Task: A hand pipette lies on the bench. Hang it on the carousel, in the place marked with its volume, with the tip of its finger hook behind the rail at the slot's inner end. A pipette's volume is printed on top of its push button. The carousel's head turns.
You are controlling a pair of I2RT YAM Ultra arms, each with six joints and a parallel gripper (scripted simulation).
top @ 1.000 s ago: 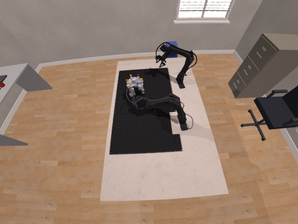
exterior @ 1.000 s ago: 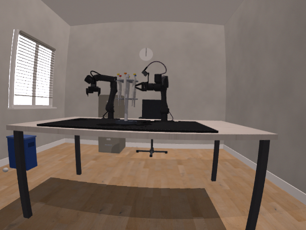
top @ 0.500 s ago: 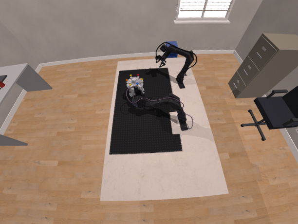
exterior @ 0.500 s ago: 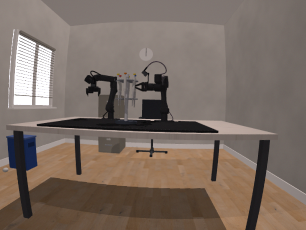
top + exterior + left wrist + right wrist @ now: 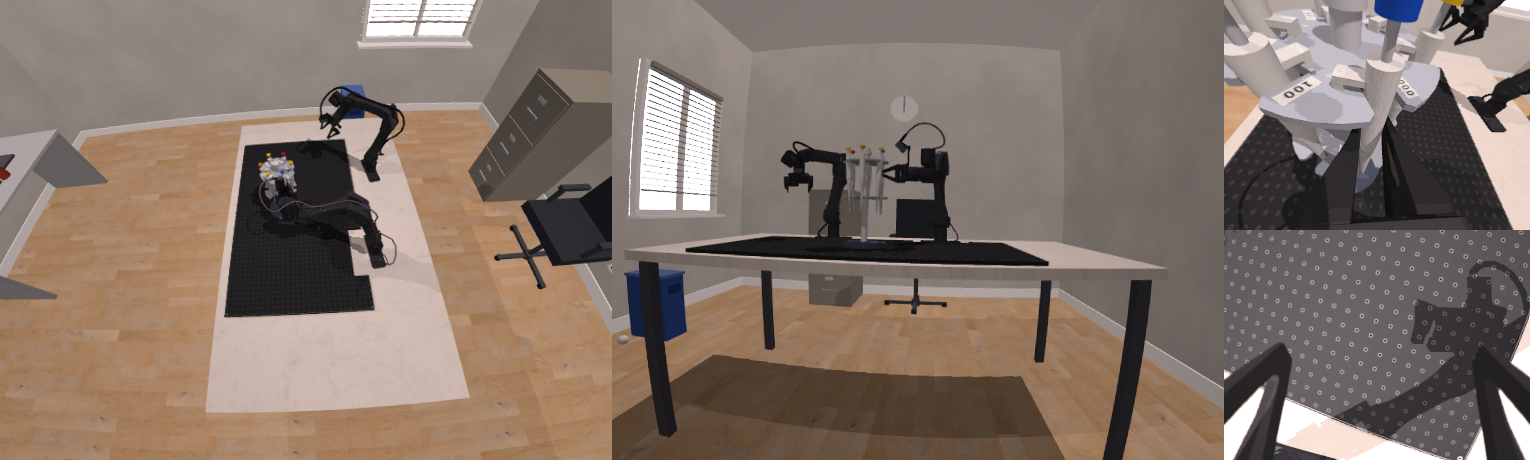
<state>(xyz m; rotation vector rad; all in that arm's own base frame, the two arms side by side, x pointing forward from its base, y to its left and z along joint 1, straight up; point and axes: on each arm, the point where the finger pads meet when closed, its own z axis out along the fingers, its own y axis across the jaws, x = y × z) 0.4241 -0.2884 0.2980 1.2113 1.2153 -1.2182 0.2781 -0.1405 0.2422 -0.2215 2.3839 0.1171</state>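
Now: left hand 10 mm short of the hand pipette and 30 mm above it.
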